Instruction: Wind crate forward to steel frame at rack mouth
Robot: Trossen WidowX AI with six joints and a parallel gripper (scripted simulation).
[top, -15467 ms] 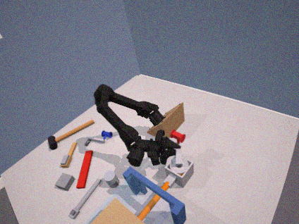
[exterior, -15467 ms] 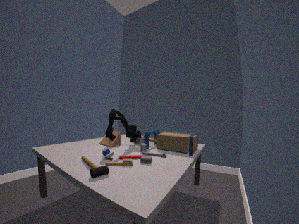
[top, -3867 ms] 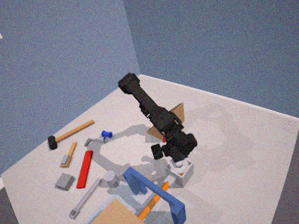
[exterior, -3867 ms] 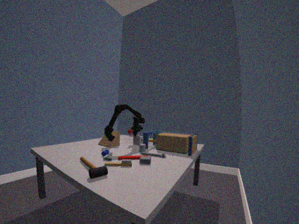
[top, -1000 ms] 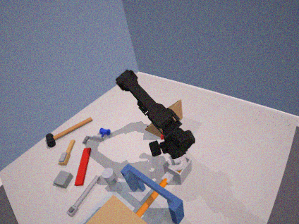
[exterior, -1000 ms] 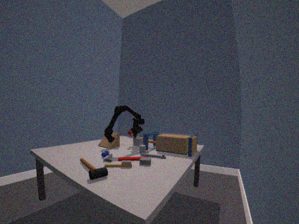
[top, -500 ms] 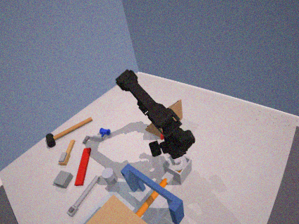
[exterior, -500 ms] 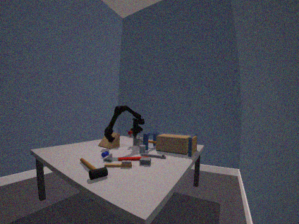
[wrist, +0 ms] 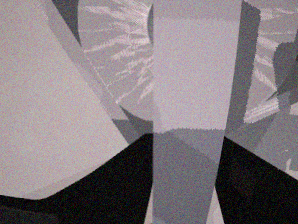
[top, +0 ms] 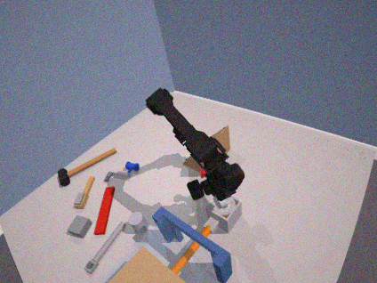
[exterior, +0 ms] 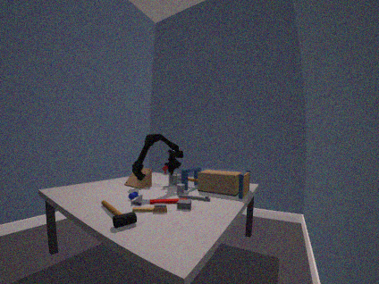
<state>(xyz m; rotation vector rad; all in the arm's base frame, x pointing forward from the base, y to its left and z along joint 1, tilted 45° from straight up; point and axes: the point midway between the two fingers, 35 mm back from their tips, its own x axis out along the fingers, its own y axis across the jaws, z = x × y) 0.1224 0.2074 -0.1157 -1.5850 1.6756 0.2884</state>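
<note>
Right now my gripper tip is 2 cm past the red knob, 5 cm to the left of it and 5 cm below it. The rest, counted from my gripper tip: winch handle 1 cm behind, 1 cm to the right, 2 cm above; grey winch 3 cm to the left, 6 cm below; blue steel frame 18 cm ahead, 6 cm to the left, 2 cm above.
</note>
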